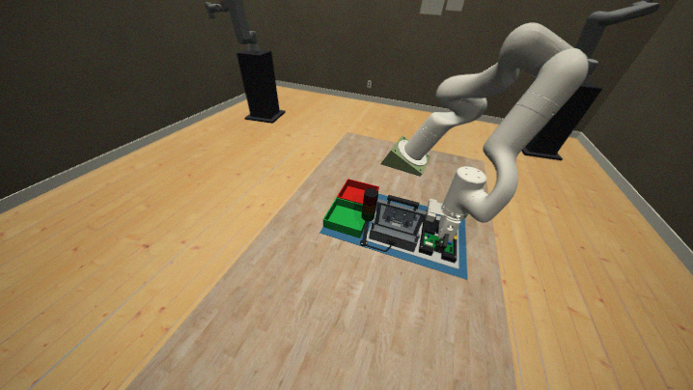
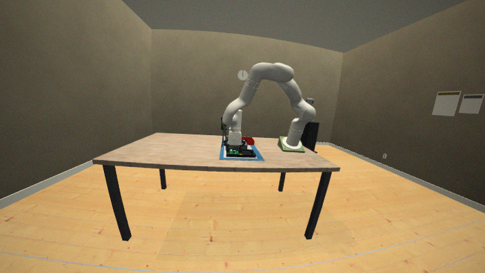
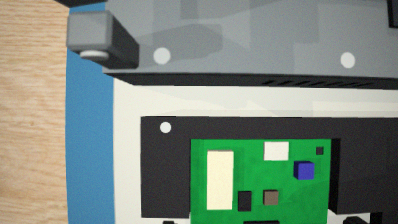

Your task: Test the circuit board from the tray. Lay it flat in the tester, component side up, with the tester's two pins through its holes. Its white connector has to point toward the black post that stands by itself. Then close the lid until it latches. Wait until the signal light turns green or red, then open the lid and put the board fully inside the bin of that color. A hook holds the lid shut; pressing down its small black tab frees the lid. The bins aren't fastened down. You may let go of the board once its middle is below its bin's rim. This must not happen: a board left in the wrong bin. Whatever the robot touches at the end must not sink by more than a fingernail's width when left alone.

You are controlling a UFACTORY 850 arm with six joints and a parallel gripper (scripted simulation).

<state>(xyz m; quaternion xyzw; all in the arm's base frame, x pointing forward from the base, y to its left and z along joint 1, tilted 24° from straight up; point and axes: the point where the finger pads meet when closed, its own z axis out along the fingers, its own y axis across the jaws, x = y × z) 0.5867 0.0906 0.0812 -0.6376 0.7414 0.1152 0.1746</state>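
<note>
Now: the green circuit board 10 mm below my hand. The rest, counted from my hand: small black part: 120 mm behind, 100 mm to the right, 60 mm above; green bin: 370 mm to the right, 40 mm behind, 20 mm below; tester lid: 180 mm to the right, 150 mm above, 60 mm ahead.
</note>
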